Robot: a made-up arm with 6 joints. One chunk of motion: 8 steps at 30 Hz.
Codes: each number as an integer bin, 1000 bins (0 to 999) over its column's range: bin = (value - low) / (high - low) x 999, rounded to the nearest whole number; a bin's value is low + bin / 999 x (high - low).
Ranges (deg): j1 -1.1..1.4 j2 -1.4..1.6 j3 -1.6..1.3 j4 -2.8..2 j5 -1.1..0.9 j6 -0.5..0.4
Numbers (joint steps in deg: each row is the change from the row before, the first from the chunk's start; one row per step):
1: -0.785 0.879 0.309 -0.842 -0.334 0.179
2: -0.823 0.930 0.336 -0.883 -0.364 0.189
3: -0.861 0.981 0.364 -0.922 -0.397 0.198
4: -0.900 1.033 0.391 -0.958 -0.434 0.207
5: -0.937 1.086 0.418 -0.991 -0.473 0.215
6: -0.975 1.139 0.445 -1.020 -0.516 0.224
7: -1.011 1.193 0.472 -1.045 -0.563 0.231
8: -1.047 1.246 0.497 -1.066 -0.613 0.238
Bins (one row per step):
1: 126 759 658 408 383 754
2: 111 776 667 399 368 765
3: 96 793 677 391 351 775
4: 80 810 686 383 333 785
5: 65 828 695 376 313 794
6: 50 845 704 370 292 804
7: 36 863 714 365 268 811
8: 21 881 722 361 243 819

